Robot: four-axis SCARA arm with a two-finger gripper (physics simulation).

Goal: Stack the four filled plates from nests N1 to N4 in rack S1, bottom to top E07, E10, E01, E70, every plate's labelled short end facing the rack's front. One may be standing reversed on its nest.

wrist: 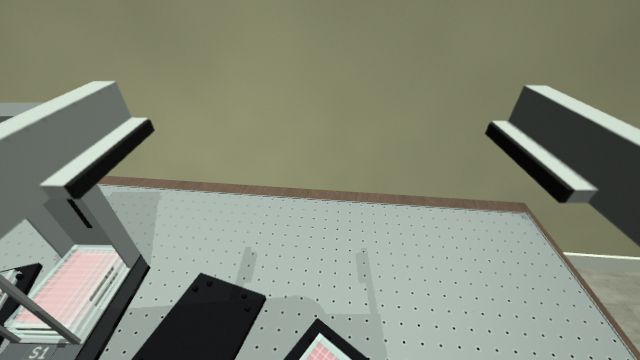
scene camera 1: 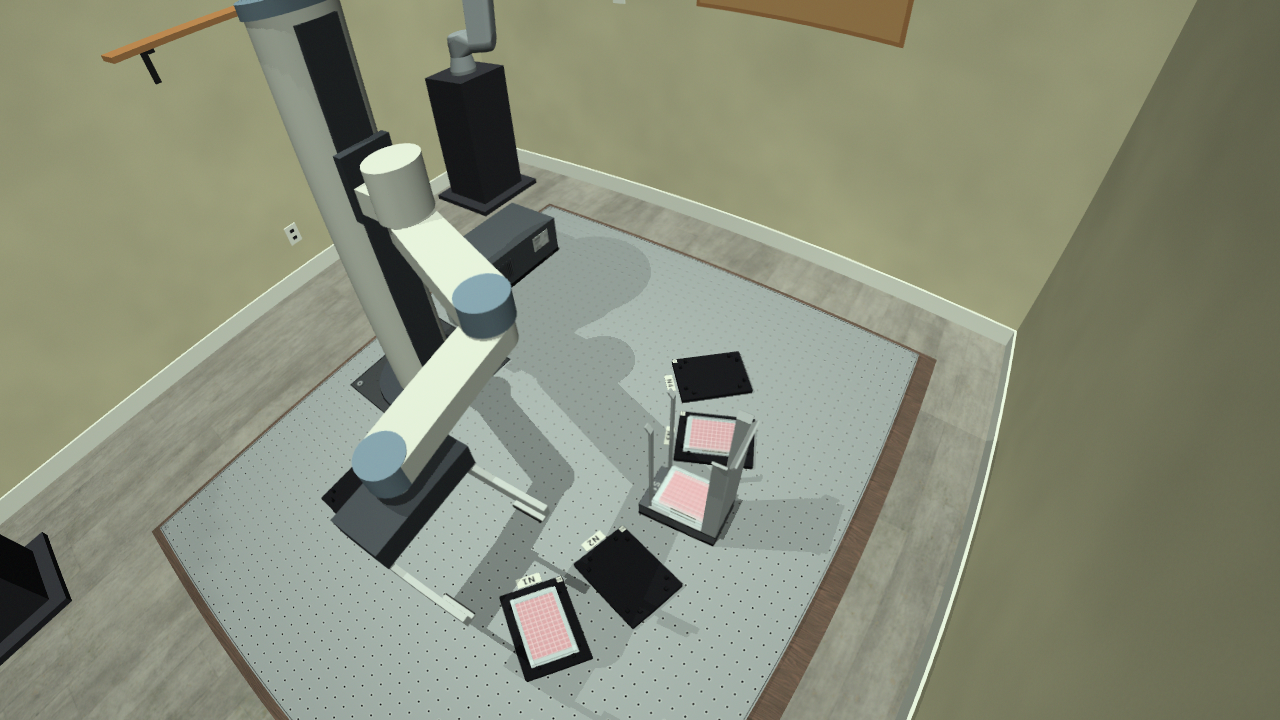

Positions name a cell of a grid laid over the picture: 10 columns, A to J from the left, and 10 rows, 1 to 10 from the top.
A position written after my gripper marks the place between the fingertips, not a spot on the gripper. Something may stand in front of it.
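Observation:
Pink-filled plate (scene camera 1: F7). A pink-filled plate (scene camera 1: E9). My gripper (scene camera 1: D8). Gripper also (wrist: F3).

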